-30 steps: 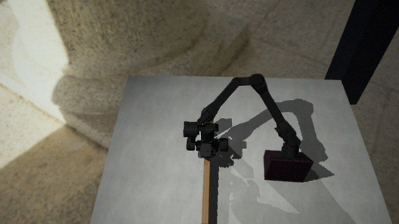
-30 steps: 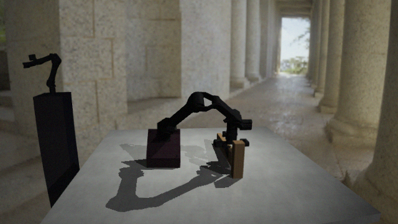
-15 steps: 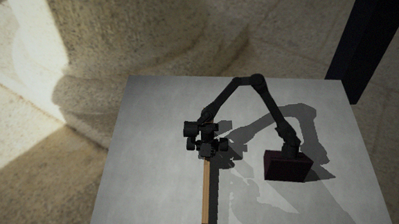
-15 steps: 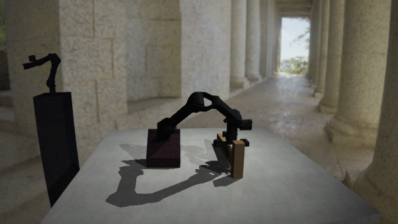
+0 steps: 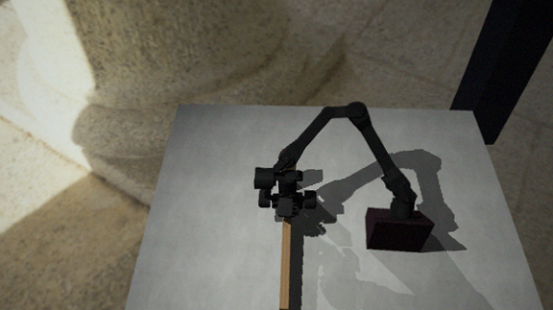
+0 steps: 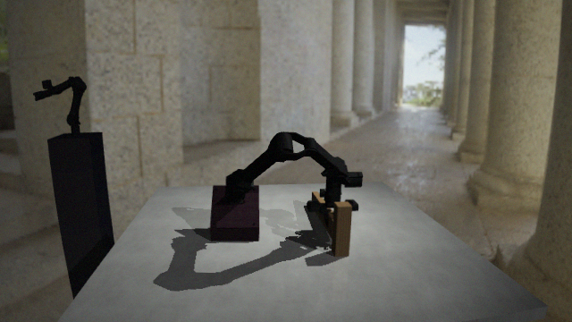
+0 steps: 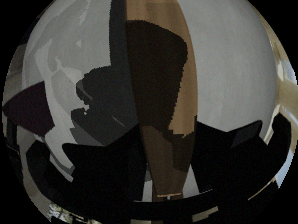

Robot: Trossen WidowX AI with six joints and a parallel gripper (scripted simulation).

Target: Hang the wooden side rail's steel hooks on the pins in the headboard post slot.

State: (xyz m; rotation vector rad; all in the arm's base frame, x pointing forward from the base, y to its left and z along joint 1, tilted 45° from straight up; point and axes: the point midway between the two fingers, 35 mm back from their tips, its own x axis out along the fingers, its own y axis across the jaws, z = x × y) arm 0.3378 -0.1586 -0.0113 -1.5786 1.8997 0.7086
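The wooden headboard post is 1 cm behind my gripper tip, 14 cm to the right of it and 4 cm above it.
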